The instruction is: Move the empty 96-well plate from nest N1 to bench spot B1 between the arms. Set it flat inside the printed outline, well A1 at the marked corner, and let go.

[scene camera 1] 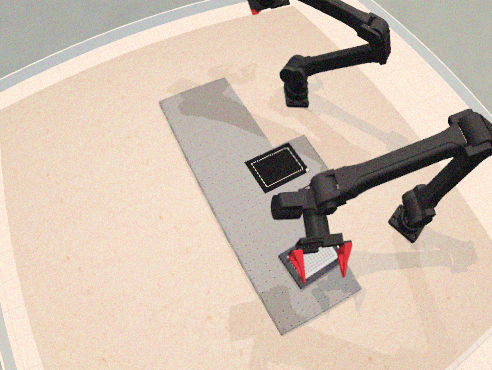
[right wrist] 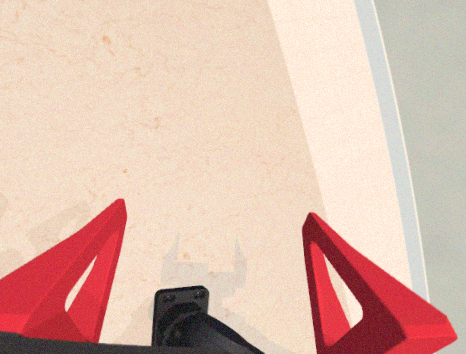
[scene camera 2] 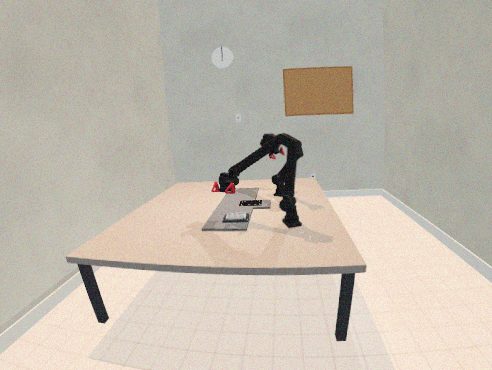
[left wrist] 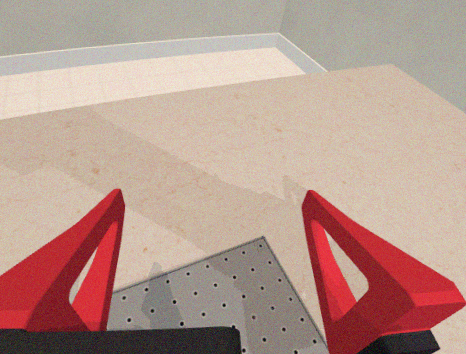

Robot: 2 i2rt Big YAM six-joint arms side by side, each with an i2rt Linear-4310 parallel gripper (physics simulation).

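Places are measured from the left arm's base along level axes (x left, y back, z up), in millimetres.
Pixels of known places: left gripper, between the fingertips: (scene camera 1: pixel 324 280) (scene camera 2: pixel 218 191) (left wrist: pixel 217 197); right gripper, between the fingertips: (scene camera 1: pixel 272 5) (right wrist: pixel 218 214) (scene camera 2: pixel 280 156); left arm's base, origin of its link: (scene camera 1: pixel 405 224) (scene camera 2: pixel 291 223); right arm's base, origin of its link: (scene camera 1: pixel 295 96) (right wrist: pixel 178 323) (scene camera 2: pixel 280 194).
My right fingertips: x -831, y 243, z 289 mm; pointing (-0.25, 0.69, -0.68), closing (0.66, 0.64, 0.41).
Note:
For each thing: its top centre in the pictures, then the offset to it from my right fingertips. "spot": a spot on its surface instead. Level surfaces: height alone.
- white 96-well plate, centre of its top: (scene camera 1: pixel 314 255) (scene camera 2: pixel 236 214) dx +651, dy -554, dz -250 mm
- nest N1, centre of its top: (scene camera 1: pixel 313 256) (scene camera 2: pixel 236 215) dx +651, dy -554, dz -254 mm
- Bench spot B1, a spot on its surface: (scene camera 1: pixel 277 167) (scene camera 2: pixel 250 202) spot: dx +377, dy -392, dz -274 mm
- grey perforated board, height of its surface: dz -275 mm
The white 96-well plate (scene camera 1: pixel 319 261) (scene camera 2: pixel 236 215) sits in the dark frame of nest N1 (scene camera 1: pixel 290 268) (scene camera 2: pixel 235 221); the left arm partly covers both in scene camera 1. Bench spot B1 (scene camera 1: pixel 277 167) (scene camera 2: pixel 251 203) is a black pad with a thin white outline and a small white dot at its right corner. My left gripper (scene camera 1: pixel 324 279) (scene camera 2: pixel 223 188) (left wrist: pixel 217 197) is open and empty, high above the board; in scene camera 1 its fingers overlap the plate's picture. The plate does not show in the left wrist view. My right gripper (scene camera 2: pixel 277 154) (right wrist: pixel 218 214) is open and empty, far from the plate.
A grey perforated board (scene camera 1: pixel 210 175) (scene camera 2: pixel 215 226) (left wrist: pixel 200 300) carries the nest and the spot. The left arm's wrist hangs over the board between B1 and N1 in scene camera 1. The right arm's base (scene camera 1: pixel 297 100) (right wrist: pixel 181 305) stands beyond the board.

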